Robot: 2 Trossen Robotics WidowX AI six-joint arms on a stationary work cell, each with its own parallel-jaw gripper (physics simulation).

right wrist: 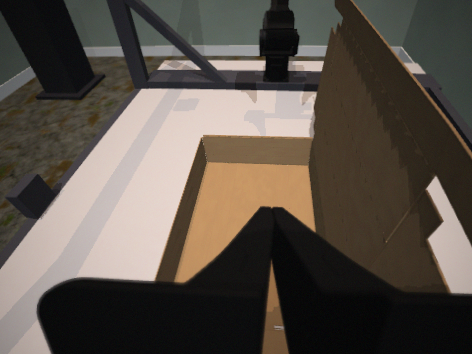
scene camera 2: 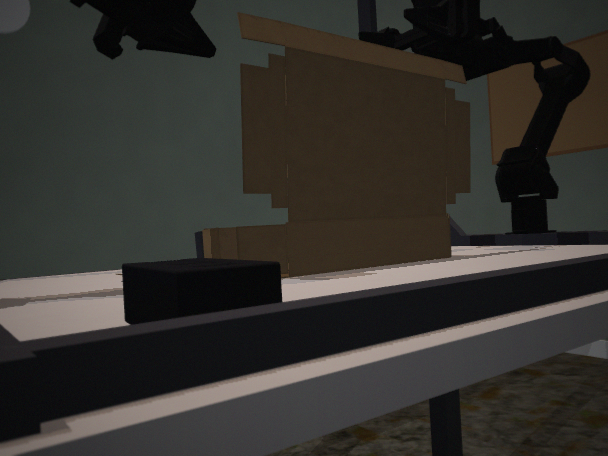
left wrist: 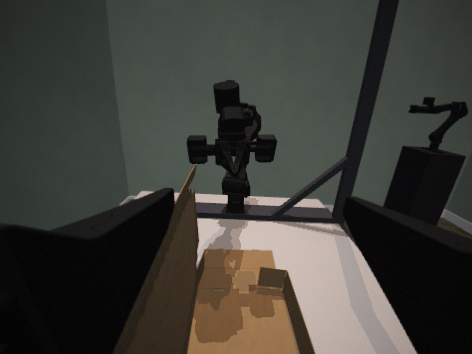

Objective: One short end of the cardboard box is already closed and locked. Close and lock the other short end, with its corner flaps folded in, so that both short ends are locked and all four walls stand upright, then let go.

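Frame: origin at the left arm's base, x ahead, y left, z up, level; metres.
Seen in the pictures: left gripper, fingertip midpoint: (scene camera 2: 380, 24) (left wrist: 260, 200); right gripper, fingertip midpoint: (right wrist: 270, 217) (scene camera 2: 213, 53) (left wrist: 235, 175); left arm's base, link origin: (right wrist: 276, 76) (scene camera 2: 530, 233); right arm's base, link origin: (left wrist: 235, 209).
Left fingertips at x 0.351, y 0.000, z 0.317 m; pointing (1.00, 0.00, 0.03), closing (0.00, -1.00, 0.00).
Note:
Offsets run from my left fingertips to a thing's top centre. "*": to the spot under its first point. Level surfaces: height alone.
The cardboard box (left wrist: 270, 325) (right wrist: 240, 190) lies on the table, its lid {* 0.118 m ahead, 0.082 m left, 0.175 m down} (scene camera 2: 365, 130) (left wrist: 170, 280) (right wrist: 365, 125) standing upright. The short end {* 0.032 m back, 0.021 m right, 0.304 m down} (right wrist: 257, 150) far off in the right wrist view stands closed. The other short end panel {* 0.327 m ahead, 0.015 m right, 0.331 m down} (left wrist: 240, 259) lies folded outward. One corner flap {* 0.245 m ahead, 0.081 m right, 0.303 m down} (left wrist: 272, 277) is turned inward there; the lid-side corner flap {* 0.265 m ahead, 0.076 m left, 0.301 m down} (scene camera 2: 262, 245) points straight out. My right gripper (left wrist: 235, 175) (right wrist: 270, 217) is shut and empty, above the open end. My left gripper (left wrist: 260, 200) is open and empty, high above the closed end, with the lid's edge beside one finger.
A black block {0.432 m ahead, 0.279 m left, 0.301 m down} (scene camera 2: 202, 290) stands near the table's edge in scene camera 2. Dark frame rails (scene camera 2: 320, 325) border the white table {0.336 m down} (right wrist: 120, 185). An upright post (left wrist: 367, 100) with a brace rises at the right in the left wrist view. Another small arm (left wrist: 440, 112) stands on a pedestal beyond.

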